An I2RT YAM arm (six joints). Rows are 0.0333 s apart.
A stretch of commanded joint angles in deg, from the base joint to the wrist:
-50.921, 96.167, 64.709, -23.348, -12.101, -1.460
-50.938, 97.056, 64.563, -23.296, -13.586, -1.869
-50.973, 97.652, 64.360, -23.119, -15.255, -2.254
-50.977, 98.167, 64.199, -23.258, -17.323, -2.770
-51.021, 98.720, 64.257, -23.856, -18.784, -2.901
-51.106, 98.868, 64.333, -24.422, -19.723, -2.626
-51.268, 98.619, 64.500, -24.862, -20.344, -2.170
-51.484, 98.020, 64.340, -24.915, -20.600, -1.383
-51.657, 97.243, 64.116, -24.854, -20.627, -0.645
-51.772, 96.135, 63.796, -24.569, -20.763, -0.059
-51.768, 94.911, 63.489, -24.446, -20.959, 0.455
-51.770, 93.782, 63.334, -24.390, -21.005, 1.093
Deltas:
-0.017, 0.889, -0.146, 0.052, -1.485, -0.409
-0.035, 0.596, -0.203, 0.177, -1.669, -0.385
-0.004, 0.515, -0.161, -0.139, -2.068, -0.516
-0.044, 0.553, 0.058, -0.598, -1.461, -0.131
-0.085, 0.148, 0.076, -0.566, -0.939, 0.275
-0.162, -0.249, 0.167, -0.440, -0.621, 0.456
-0.216, -0.599, -0.160, -0.053, -0.256, 0.787
-0.173, -0.777, -0.224, 0.061, -0.027, 0.738
-0.115, -1.108, -0.320, 0.285, -0.136, 0.586
0.004, -1.224, -0.307, 0.123, -0.196, 0.514
-0.002, -1.129, -0.155, 0.056, -0.046, 0.638

